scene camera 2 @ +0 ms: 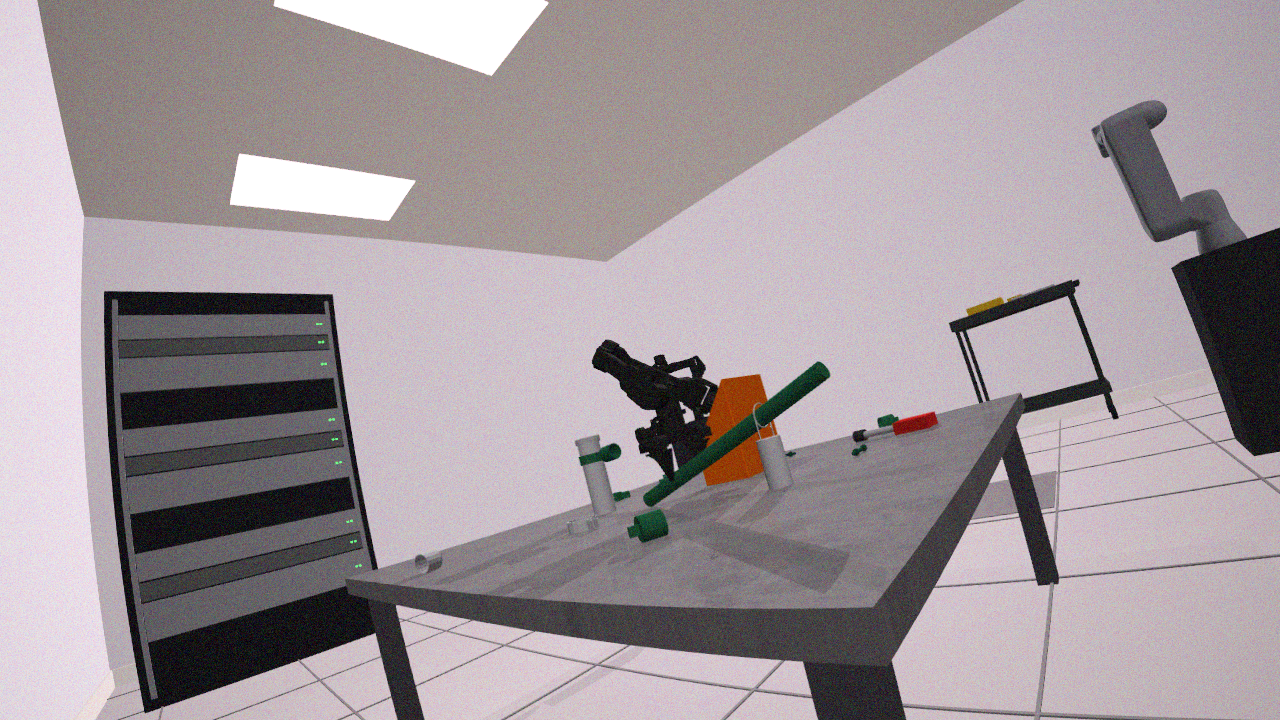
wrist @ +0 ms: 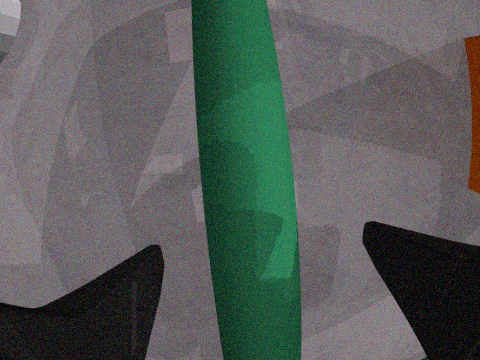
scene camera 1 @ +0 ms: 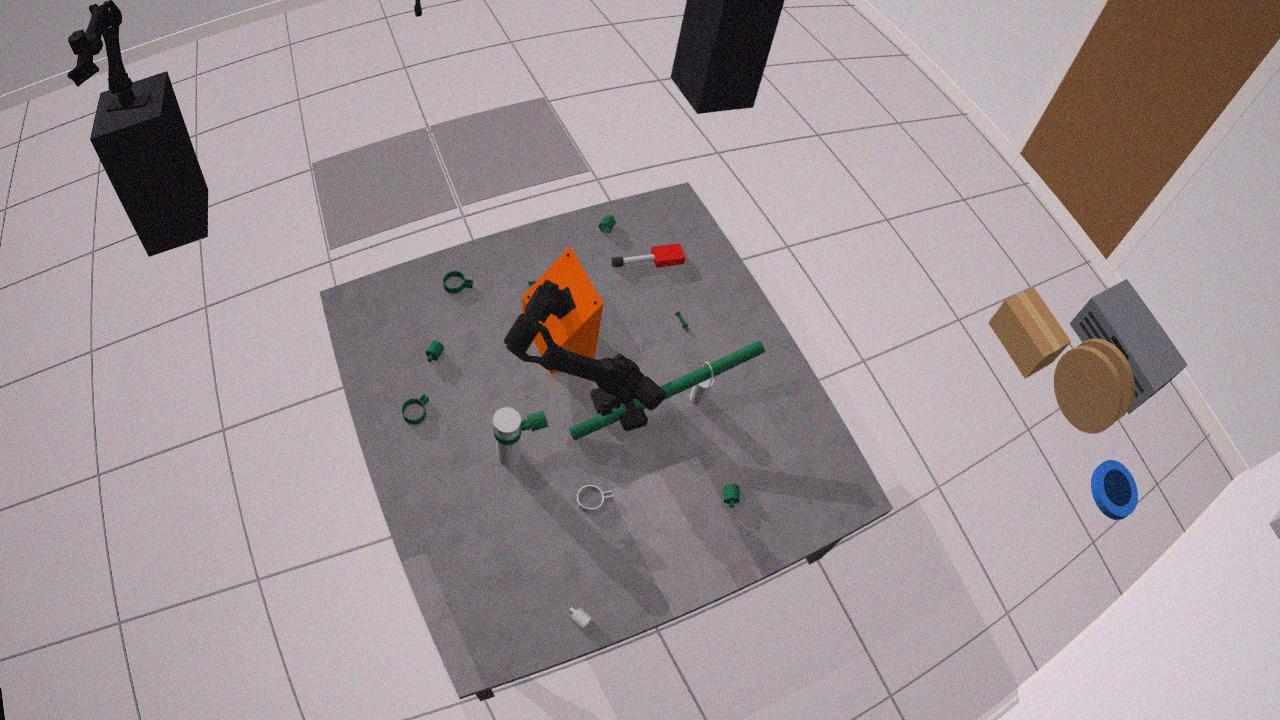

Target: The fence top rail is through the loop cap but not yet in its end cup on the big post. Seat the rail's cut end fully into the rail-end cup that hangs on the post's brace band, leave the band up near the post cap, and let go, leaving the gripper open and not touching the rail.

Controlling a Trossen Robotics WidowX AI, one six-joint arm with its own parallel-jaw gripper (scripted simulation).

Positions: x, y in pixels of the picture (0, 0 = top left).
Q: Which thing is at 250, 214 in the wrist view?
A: A green top rail.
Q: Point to a white post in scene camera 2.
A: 598, 483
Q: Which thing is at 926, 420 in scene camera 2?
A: A red-handled tool.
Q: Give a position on a white post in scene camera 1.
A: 507, 421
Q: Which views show the green top rail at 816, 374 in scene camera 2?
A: Scene camera 2, the wrist view and scene camera 1: all of them.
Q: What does my gripper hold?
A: Nothing.
